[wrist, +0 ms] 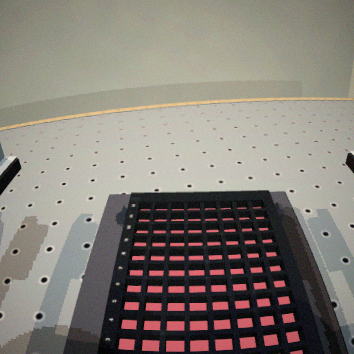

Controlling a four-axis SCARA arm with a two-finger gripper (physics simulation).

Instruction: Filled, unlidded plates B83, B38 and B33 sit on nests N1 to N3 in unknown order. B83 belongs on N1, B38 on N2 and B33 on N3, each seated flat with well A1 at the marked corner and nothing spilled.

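Places are measured from the arm's base along level axes (x ahead, y left, z up), in centimetres.
Where they show: gripper, between the fingertips: [181, 138].
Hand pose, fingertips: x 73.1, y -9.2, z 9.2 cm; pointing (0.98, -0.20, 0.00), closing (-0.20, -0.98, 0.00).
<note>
Things, the pixels of their centre, and the offset from my fingertips. "pt": a spot on its surface instead. Level surfaces: height alone.
- black plate, middle of its body: [206, 285] dz -6.0, dx -2.4, dy -0.5 cm
- dark grey nest, a spot on its surface: [90, 295] pt dz -6.7, dx -1.5, dy +4.8 cm
- pale table top, height of its surface: dz -7.9 cm
- thin yellow-orange edge strip, a spot on its surface: [165, 106] pt dz -7.9, dx +26.7, dy -3.0 cm
A black plate [197, 280] with many wells filled with pink-red liquid sits in the lower middle of the wrist view. It stands on a dark grey nest [90, 295], whose bare margins show on both sides. Small white marks run along the plate's left edge. The plate's near end is cut off by the lower edge of the view, so its label, the nest's name and the marked corner do not show. I cannot tell which plate or nest this is. My gripper [181, 138] is open, its dark fingertips at the far left and right edges of the view, wider apart than the plate.
A pale table top [165, 135] with rows of small holes spreads around and beyond the nest. A thin yellow-orange edge strip [165, 105] bounds it at the back, in front of a plain greenish-grey wall [175, 45]. Bluish and brown shadows lie on both sides of the nest.
</note>
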